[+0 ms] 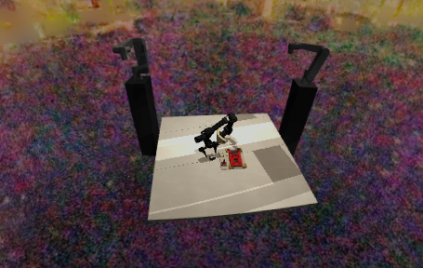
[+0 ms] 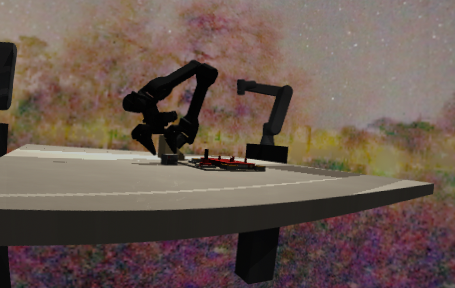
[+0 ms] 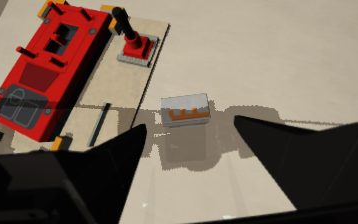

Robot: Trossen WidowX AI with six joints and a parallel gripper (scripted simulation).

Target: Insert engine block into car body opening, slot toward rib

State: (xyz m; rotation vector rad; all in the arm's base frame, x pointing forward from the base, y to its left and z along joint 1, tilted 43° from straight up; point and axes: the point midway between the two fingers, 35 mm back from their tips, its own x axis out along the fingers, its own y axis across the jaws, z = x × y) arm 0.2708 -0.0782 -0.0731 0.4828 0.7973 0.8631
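The grey engine block is 1 cm ahead of my gripper tip, 1 cm to the left of it and 2 cm below it.
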